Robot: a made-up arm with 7 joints. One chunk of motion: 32 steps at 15 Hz.
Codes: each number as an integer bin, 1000 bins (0 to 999) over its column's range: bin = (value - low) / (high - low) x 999, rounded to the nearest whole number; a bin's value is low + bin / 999 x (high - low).
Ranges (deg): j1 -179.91..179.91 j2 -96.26..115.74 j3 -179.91..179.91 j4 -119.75..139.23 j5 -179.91..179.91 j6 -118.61..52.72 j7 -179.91..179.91
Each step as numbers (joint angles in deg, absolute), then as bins.
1 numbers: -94.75 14.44 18.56 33.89 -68.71 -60.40 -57.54
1 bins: 236 522 551 593 309 339 340
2 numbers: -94.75 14.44 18.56 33.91 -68.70 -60.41 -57.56
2 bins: 236 522 551 593 309 339 340
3 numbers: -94.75 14.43 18.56 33.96 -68.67 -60.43 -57.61
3 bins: 236 522 551 593 309 339 340
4 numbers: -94.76 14.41 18.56 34.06 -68.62 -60.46 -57.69
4 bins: 236 522 551 593 309 339 339
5 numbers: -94.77 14.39 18.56 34.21 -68.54 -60.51 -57.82
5 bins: 236 521 551 594 309 339 339
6 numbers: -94.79 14.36 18.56 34.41 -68.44 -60.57 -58.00
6 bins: 236 521 551 595 309 338 338
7 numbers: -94.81 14.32 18.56 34.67 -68.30 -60.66 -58.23
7 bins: 236 521 551 596 310 338 338
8 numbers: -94.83 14.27 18.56 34.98 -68.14 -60.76 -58.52
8 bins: 236 521 551 597 310 337 337
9 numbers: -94.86 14.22 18.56 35.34 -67.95 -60.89 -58.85
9 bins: 236 521 551 598 311 337 336
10 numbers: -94.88 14.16 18.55 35.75 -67.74 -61.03 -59.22
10 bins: 236 520 551 600 311 336 335
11 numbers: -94.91 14.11 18.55 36.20 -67.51 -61.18 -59.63
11 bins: 236 520 551 602 312 335 334
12 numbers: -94.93 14.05 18.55 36.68 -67.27 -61.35 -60.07
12 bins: 236 520 551 603 313 334 333
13 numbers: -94.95 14.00 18.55 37.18 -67.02 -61.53 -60.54
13 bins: 236 520 551 605 313 333 331
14 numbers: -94.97 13.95 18.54 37.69 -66.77 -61.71 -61.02
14 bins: 236 519 551 607 314 332 330
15 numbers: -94.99 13.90 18.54 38.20 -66.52 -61.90 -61.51
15 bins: 236 519 551 609 315 331 329
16 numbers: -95.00 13.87 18.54 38.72 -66.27 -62.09 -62.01
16 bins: 236 519 551 611 316 330 327
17 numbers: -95.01 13.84 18.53 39.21 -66.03 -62.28 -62.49
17 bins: 236 519 551 613 316 328 326
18 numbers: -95.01 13.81 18.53 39.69 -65.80 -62.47 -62.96
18 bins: 236 519 551 615 317 327 325
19 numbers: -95.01 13.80 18.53 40.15 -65.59 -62.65 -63.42
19 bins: 236 519 551 617 317 326 323
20 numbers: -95.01 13.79 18.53 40.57 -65.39 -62.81 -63.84
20 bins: 236 519 551 618 318 325 322
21 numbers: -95.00 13.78 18.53 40.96 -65.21 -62.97 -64.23
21 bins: 236 519 551 620 318 324 321
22 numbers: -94.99 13.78 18.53 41.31 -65.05 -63.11 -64.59
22 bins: 236 519 551 621 319 324 320
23 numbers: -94.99 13.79 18.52 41.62 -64.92 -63.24 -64.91
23 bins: 236 519 551 622 319 323 319
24 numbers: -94.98 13.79 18.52 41.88 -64.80 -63.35 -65.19
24 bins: 236 519 551 623 320 322 319
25 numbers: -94.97 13.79 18.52 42.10 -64.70 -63.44 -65.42
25 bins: 236 519 551 624 320 322 318
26 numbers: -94.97 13.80 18.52 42.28 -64.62 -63.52 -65.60
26 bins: 236 519 551 625 320 321 317
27 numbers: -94.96 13.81 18.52 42.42 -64.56 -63.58 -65.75
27 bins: 236 519 551 626 320 321 317
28 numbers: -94.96 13.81 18.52 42.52 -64.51 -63.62 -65.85
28 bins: 236 519 551 626 320 321 317
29 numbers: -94.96 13.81 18.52 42.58 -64.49 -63.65 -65.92
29 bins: 236 519 551 626 320 320 316
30 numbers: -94.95 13.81 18.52 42.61 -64.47 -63.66 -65.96
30 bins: 236 519 551 626 321 320 316
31 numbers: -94.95 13.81 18.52 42.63 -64.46 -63.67 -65.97
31 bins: 236 519 551 626 321 320 316
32 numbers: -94.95 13.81 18.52 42.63 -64.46 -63.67 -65.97
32 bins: 236 519 551 626 321 320 316
